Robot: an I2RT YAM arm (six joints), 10 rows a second.
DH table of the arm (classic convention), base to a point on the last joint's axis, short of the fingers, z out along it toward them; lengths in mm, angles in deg. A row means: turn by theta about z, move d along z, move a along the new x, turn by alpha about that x. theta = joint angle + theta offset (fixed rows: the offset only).
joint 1: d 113.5, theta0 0, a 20, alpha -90
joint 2: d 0, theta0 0, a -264, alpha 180
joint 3: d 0, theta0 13.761, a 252.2, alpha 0
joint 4: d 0, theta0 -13.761, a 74, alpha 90
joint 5: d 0, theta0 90, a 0, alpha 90
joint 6: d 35.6, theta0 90, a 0, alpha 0
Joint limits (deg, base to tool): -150..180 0..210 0..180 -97..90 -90..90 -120..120
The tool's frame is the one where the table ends.
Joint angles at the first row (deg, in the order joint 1, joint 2, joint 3, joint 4, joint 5, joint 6):
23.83, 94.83, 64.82, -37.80, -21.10, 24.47
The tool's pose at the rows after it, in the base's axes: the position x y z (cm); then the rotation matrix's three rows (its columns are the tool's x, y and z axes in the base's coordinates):
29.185 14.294 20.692; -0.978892 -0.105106 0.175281; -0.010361 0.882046 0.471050; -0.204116 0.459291 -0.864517
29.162 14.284 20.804; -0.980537 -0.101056 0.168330; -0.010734 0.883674 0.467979; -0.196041 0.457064 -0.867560
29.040 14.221 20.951; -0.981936 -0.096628 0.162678; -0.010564 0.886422 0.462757; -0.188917 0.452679 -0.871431
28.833 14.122 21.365; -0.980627 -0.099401 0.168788; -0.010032 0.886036 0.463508; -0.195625 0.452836 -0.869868
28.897 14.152 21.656; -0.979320 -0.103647 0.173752; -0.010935 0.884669 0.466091; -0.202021 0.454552 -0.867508
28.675 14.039 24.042; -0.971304 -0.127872 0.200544; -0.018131 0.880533 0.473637; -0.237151 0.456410 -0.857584
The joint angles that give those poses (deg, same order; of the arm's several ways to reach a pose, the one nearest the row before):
23.83, 94.83, 64.88, -37.98, -21.10, 24.45
23.83, 94.87, 65.28, -38.83, -21.10, 24.47
23.84, 94.65, 65.47, -39.75, -20.95, 24.49
23.83, 93.80, 65.47, -40.23, -20.84, 24.47
23.83, 93.67, 65.95, -40.47, -20.86, 24.38
23.84, 91.48, 68.90, -43.81, -20.62, 23.68

